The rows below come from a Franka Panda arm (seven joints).
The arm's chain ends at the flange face. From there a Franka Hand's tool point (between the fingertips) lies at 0.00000 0.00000 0.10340 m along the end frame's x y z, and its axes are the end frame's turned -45 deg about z.
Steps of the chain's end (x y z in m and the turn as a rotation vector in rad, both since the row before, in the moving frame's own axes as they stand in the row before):
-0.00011 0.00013 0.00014 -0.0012 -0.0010 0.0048
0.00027 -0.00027 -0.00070 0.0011 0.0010 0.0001
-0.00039 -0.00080 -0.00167 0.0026 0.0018 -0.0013
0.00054 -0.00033 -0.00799 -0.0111 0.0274 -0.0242
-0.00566 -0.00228 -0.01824 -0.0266 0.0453 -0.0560
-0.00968 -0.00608 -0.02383 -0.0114 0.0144 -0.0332
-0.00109 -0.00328 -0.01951 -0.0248 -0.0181 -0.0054
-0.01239 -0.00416 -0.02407 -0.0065 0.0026 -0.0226
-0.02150 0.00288 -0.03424 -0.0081 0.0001 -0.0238
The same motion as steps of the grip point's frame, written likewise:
-0.00033 0.00003 0.00014 -0.0001 -0.0016 0.0048
0.00054 -0.00001 -0.00070 0.0001 0.0015 0.0001
0.00061 -0.00090 -0.00167 0.0006 0.0031 -0.0013
0.00184 0.00295 -0.00804 -0.0272 0.0115 -0.0242
-0.00088 -0.00040 -0.01838 -0.0508 0.0132 -0.0560
-0.00229 -0.00926 -0.02385 -0.0182 0.0021 -0.0332
-0.00159 -0.00259 -0.01956 -0.0047 -0.0303 -0.0054
-0.00610 -0.01103 -0.02407 -0.0064 -0.0028 -0.0226
-0.01782 -0.01256 -0.03424 -0.0058 -0.0057 -0.0238

